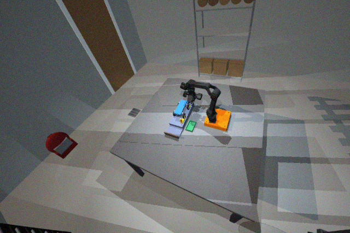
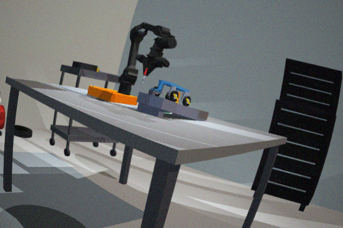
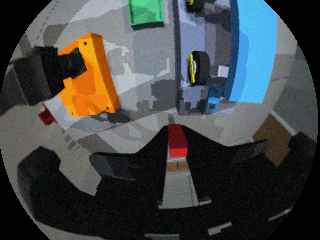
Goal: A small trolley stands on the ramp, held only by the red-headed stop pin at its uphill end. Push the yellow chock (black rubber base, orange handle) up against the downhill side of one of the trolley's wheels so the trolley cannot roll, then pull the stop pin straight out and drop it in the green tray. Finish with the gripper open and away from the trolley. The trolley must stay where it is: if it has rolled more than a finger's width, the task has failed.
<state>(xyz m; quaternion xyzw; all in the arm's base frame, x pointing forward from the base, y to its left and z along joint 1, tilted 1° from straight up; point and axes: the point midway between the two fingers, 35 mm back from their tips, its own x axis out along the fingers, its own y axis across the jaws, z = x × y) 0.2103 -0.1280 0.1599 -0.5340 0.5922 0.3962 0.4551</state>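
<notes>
The green tray is 1 cm behind my gripper tip, 22 cm to the left of it and 18 cm below it. Round my gripper tip: red-headed stop pin (right at my gripper tip); then grey ramp (11 cm ahead, 10 cm to the left, 12 cm below); then blue trolley (11 cm ahead, 10 cm to the left, 6 cm below).
</notes>
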